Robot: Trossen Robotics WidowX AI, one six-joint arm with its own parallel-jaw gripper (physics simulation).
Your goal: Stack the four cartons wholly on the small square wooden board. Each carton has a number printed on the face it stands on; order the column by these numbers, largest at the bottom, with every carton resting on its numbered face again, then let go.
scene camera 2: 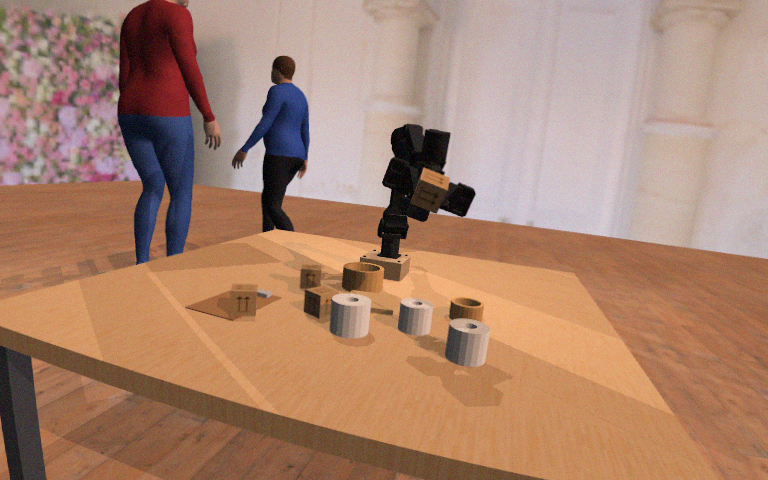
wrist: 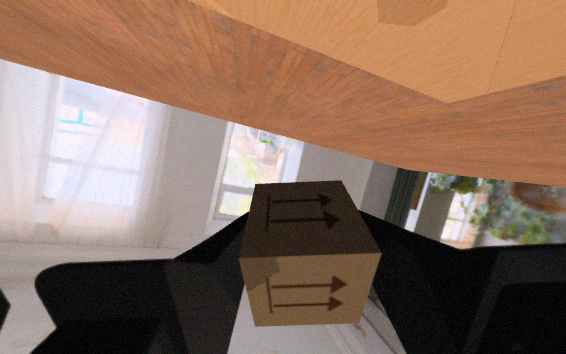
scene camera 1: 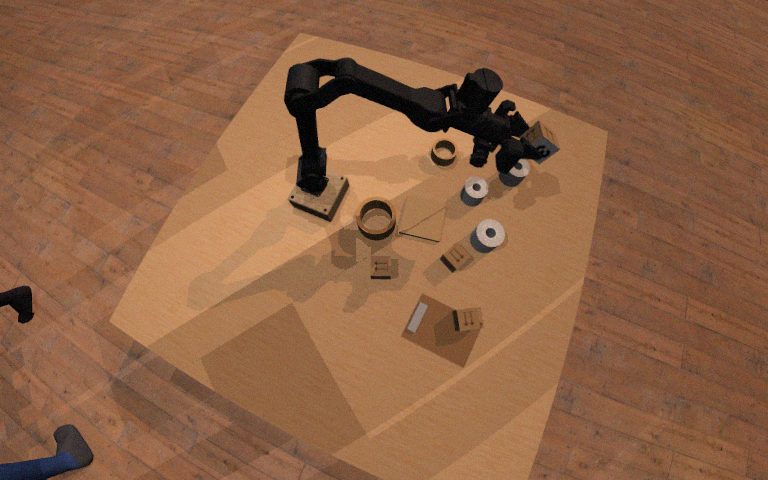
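Where they show: gripper, between the fingertips: (scene camera 2: 427, 198) (wrist: 300, 216) (scene camera 1: 539, 148); arm's base, origin of its link: (scene camera 2: 389, 255) (scene camera 1: 314, 184).
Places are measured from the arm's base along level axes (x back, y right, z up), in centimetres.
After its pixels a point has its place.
My gripper (scene camera 1: 526, 141) @(x -51.4, y -18.7, z 23.4 cm) (scene camera 2: 429, 189) @(x -51.4, y -18.7, z 23.4 cm) (wrist: 300, 216) @(x -51.4, y -18.7, z 23.4 cm) is shut on a carton (scene camera 1: 539, 142) @(x -49.9, y -16.7, z 27.4 cm) (scene camera 2: 430, 191) @(x -53.5, y -19.6, z 24.9 cm) (wrist: 309, 290) @(x -48.0, y -18.7, z 25.6 cm), held tilted high above the table's far side. Its numbered face, showing what looks like a 3, is exposed in scene camera 1; arrows show in the wrist view. A second carton (scene camera 1: 381, 267) @(x -28.0, y 14.7, z -0.3 cm) (scene camera 2: 310, 276) @(x -30.2, y 13.4, z -2.2 cm) stands near the large ring. A third carton (scene camera 1: 457, 257) @(x -45.7, y 4.0, z -0.3 cm) (scene camera 2: 318, 301) @(x -48.6, y 2.9, z -1.8 cm) stands beside a white roll. A fourth carton (scene camera 1: 467, 319) @(x -53.7, y 18.4, z -0.1 cm) (scene camera 2: 243, 301) @(x -56.2, y 16.8, z -2.3 cm) stands on the brown mat. Their numbers are hidden. The square wooden board (scene camera 1: 427, 227) @(x -35.1, y -2.2, z -4.5 cm) bears no carton.
A large wooden ring (scene camera 1: 360, 217) @(x -16.4, y 3.6, z -1.9 cm) (scene camera 2: 362, 278) @(x -26.0, y 0.3, z -1.5 cm) stands beside the board. A smaller ring (scene camera 1: 443, 161) @(x -31.9, y -24.1, z -2.9 cm) (scene camera 2: 466, 311) @(x -34.9, y -28.2, z -2.6 cm) is farther off. Three white rolls (scene camera 1: 488, 240) @(x -51.8, y -3.3, z 1.2 cm) (scene camera 1: 474, 195) @(x -44.1, y -15.1, z 0.3 cm) (scene camera 1: 514, 178) @(x -53.9, y -26.2, z -0.5 cm) stand beyond the board. The brown mat (scene camera 1: 433, 308) @(x -45.2, y 18.6, z -5.5 cm) (scene camera 2: 212, 305) @(x -54.7, y 25.9, z -5.5 cm) carries a pale strip (scene camera 1: 417, 318) @(x -42.1, y 22.9, z -4.5 cm) (scene camera 2: 264, 293) @(x -43.3, y 19.4, z -4.5 cm).
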